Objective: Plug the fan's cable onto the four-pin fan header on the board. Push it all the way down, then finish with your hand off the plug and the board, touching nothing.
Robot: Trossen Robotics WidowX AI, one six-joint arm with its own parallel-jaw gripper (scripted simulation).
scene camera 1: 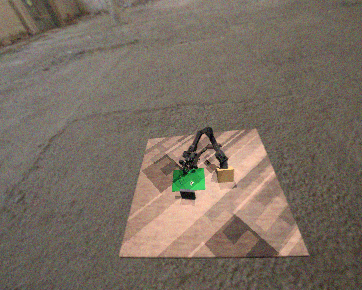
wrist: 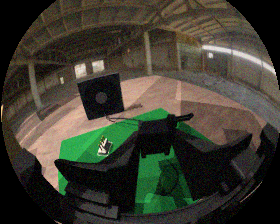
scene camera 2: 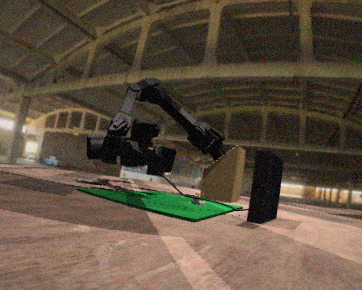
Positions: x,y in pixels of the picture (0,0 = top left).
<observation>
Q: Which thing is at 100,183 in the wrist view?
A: The gripper.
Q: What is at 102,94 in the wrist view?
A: A black fan.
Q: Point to a green board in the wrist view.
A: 161,184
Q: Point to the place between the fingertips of the gripper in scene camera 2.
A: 157,163
</observation>
